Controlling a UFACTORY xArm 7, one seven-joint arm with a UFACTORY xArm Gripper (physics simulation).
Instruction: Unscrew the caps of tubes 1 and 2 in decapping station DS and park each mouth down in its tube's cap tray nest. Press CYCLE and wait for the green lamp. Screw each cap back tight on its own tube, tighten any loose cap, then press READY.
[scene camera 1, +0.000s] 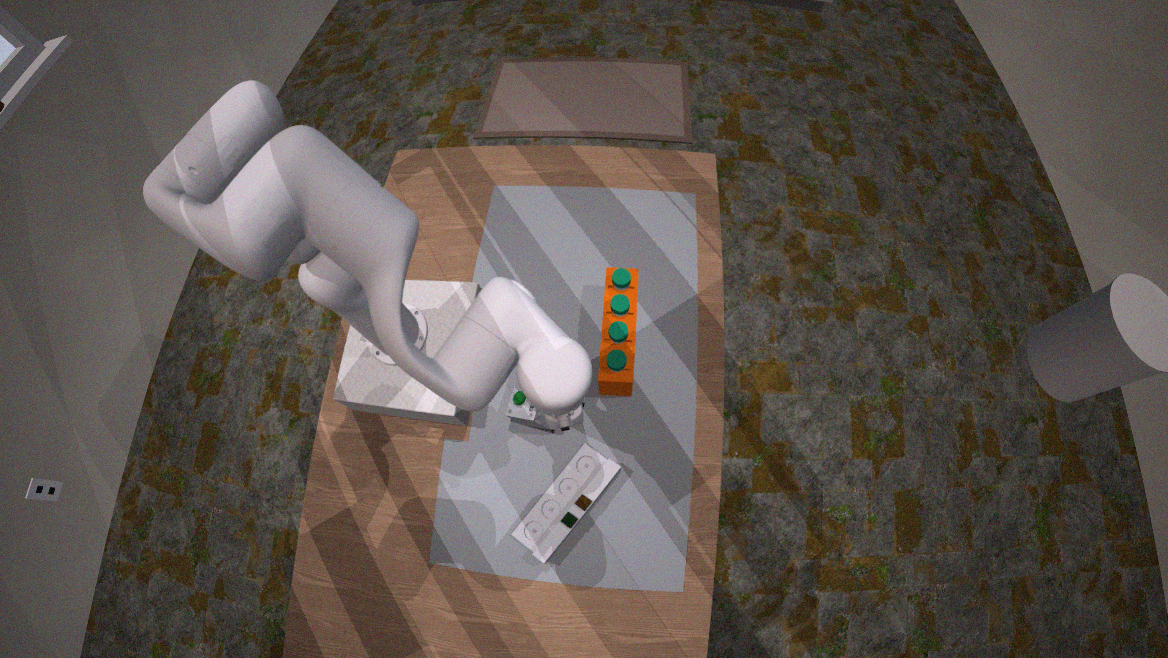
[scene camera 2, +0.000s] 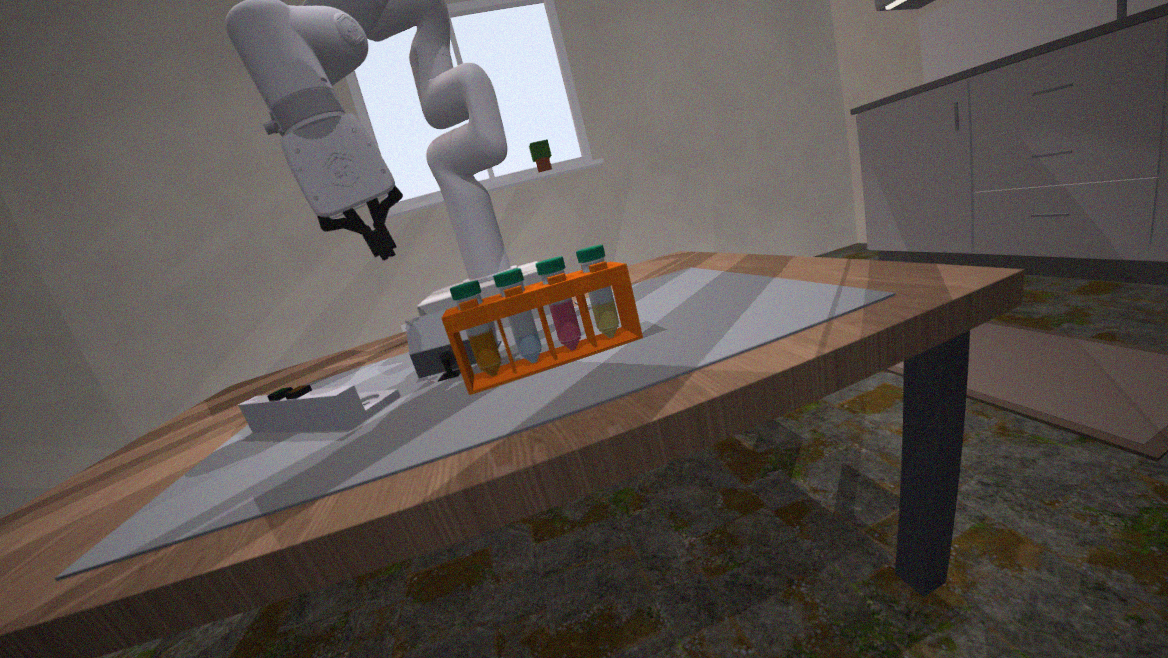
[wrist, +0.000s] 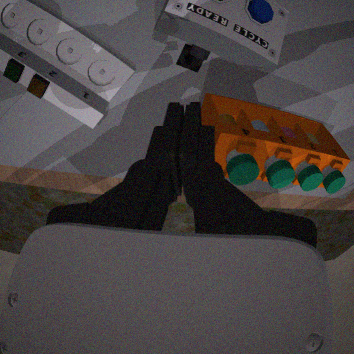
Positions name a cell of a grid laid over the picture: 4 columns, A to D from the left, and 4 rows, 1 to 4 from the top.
Scene:
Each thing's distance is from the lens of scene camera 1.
grey control box (scene camera 1: B3): 91 cm
grey mat (scene camera 1: B2): 111 cm
The marked spots on the grey control box and the grey mat are 39 cm apart.

